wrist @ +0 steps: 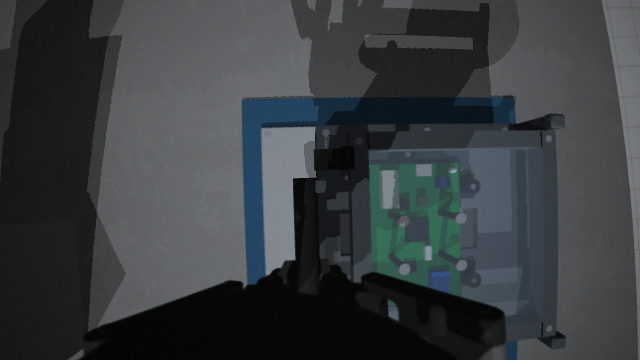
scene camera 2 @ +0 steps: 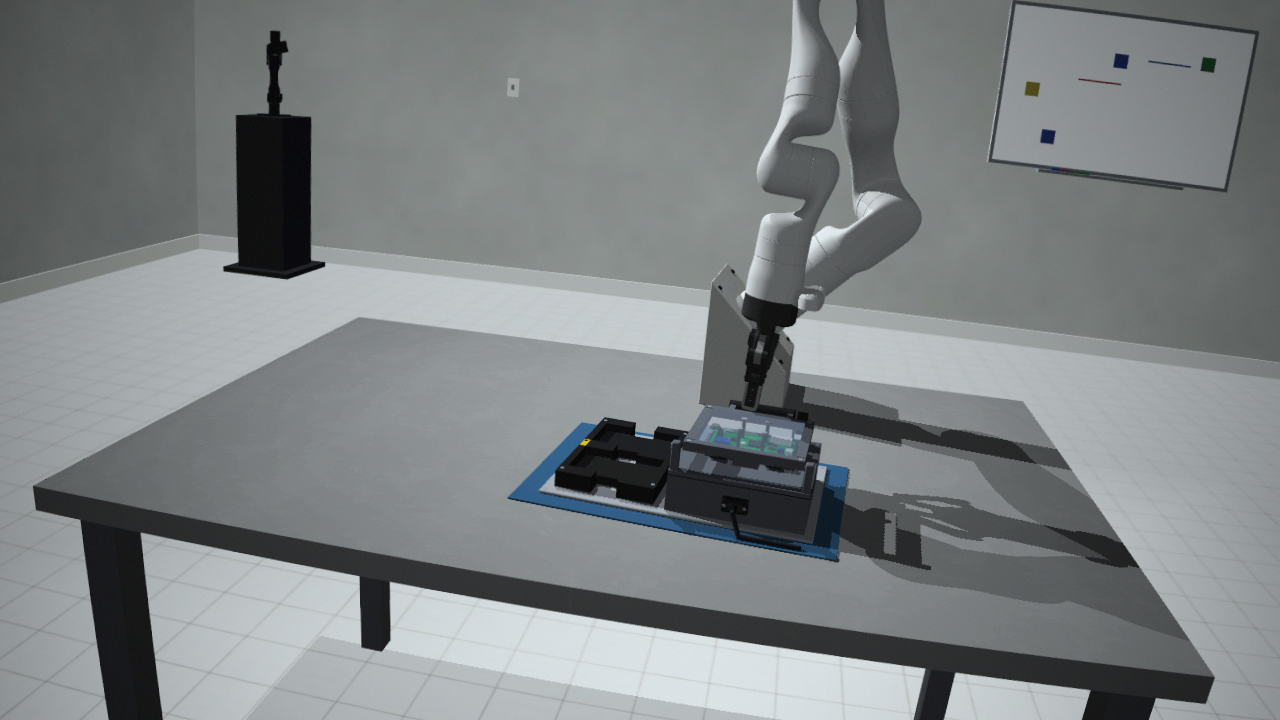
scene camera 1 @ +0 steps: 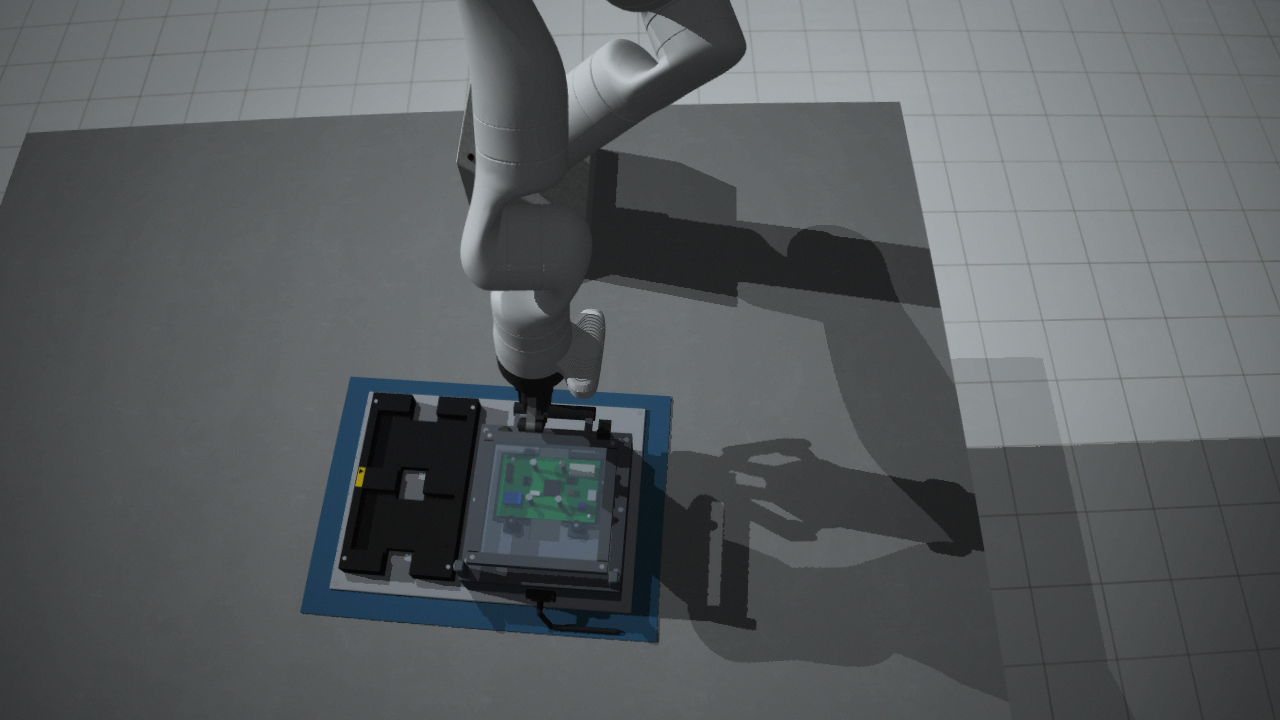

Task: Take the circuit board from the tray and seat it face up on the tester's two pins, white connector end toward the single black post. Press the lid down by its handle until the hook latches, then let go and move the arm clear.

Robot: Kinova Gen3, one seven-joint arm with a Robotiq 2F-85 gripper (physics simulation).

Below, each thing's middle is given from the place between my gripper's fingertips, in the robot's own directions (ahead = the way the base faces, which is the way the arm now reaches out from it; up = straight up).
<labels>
My hand is 90 mm short of the clear lid point(scene camera 1: 545, 502), 10 mm to the right of it and 10 mm above it.
</labels>
